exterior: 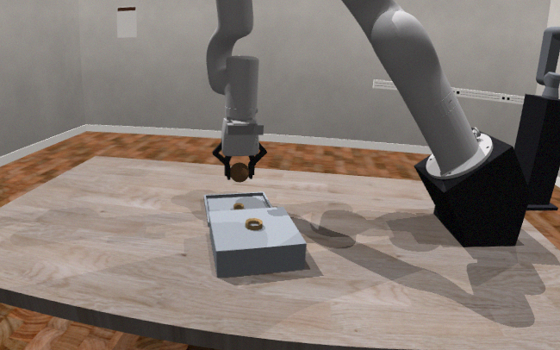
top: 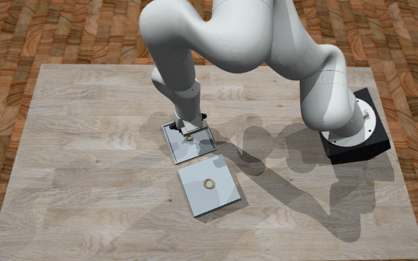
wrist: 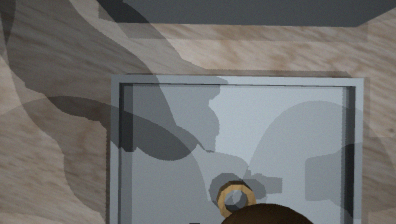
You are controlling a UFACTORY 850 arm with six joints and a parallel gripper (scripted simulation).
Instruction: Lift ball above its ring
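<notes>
Right now the brown ball is right at my hand. Round my hand: grey block 50 mm behind, 230 mm to the left, 60 mm below; shallow grey tray 110 mm below.
</notes>
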